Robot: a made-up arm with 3 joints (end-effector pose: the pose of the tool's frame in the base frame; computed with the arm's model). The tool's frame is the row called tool. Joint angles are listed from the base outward.
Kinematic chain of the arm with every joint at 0, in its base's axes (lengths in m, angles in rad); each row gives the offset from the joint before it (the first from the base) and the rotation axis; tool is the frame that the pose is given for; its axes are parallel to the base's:
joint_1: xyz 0 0 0.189 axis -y
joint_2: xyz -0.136 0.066 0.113 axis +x
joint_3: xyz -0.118 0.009 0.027 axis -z
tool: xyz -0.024 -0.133 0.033
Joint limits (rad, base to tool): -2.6..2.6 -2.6..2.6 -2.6..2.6
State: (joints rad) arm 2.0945 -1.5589 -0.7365
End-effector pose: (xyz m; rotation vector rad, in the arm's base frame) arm -0.0987 0.1247 -0.0787 -1.3004 -1.0605 -1.0409
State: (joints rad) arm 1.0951 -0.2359 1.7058
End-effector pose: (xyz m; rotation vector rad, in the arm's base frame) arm -0.3170 0.1293 -0.0780 0.7779 -1.0004 -1.6336
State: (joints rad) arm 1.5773 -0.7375 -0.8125
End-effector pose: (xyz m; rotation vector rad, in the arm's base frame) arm -0.2234 0.0324 0.0136 -1.1002 -1.1282 0.0554
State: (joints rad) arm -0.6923 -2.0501 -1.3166
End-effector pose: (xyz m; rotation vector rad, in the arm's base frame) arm -0.0196 0.1412 0.3711 -1.4698 1.7561 1.4693
